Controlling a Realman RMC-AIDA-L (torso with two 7-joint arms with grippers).
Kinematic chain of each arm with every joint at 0, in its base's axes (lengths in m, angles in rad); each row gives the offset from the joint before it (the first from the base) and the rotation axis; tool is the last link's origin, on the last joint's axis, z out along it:
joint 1: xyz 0 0 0.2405 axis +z
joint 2: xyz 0 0 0 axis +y
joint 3: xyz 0 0 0.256 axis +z
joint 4: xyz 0 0 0 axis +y
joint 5: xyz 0 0 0.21 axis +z
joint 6: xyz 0 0 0 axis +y
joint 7: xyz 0 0 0.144 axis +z
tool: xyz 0 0 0
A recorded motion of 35 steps. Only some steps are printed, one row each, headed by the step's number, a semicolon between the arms.
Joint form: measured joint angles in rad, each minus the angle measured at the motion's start. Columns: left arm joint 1, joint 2, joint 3, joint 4, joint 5, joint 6, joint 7; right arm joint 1, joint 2, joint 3, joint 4, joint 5, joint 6, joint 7.
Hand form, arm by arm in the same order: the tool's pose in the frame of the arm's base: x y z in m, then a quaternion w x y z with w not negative. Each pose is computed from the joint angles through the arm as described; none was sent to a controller.
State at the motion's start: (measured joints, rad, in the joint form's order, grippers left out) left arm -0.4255 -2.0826 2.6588 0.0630 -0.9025 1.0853 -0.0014; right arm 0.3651 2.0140 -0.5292 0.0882 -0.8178 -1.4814 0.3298
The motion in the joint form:
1: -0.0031 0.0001 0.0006 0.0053 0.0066 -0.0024 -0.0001; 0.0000 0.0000 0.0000 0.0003 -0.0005 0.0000 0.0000
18: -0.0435 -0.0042 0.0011 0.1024 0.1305 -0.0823 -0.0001; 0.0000 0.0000 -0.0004 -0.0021 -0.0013 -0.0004 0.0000
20: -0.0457 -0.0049 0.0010 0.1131 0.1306 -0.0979 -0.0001; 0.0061 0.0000 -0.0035 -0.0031 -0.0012 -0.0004 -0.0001
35: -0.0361 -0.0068 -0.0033 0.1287 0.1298 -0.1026 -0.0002; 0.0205 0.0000 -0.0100 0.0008 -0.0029 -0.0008 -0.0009
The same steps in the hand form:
1: -0.3445 0.3042 -0.0535 0.53248 -0.81928 -0.14024 -0.15991; 0.3701 0.2804 0.0448 0.65788 -0.61674 0.23684 0.36158
18: -0.3110 0.3109 -0.0871 0.46687 -0.85917 -0.11589 -0.17444; 0.3699 0.2806 0.0452 0.65790 -0.61721 0.23545 0.36164
20: -0.3093 0.3114 -0.0898 0.46376 -0.86058 -0.11930 -0.17348; 0.3680 0.2830 0.0451 0.65607 -0.61911 0.23280 0.36342
35: -0.3083 0.3087 -0.0925 0.46290 -0.85907 -0.12707 -0.17771; 0.3635 0.2877 0.0433 0.65048 -0.62393 0.22904 0.36761

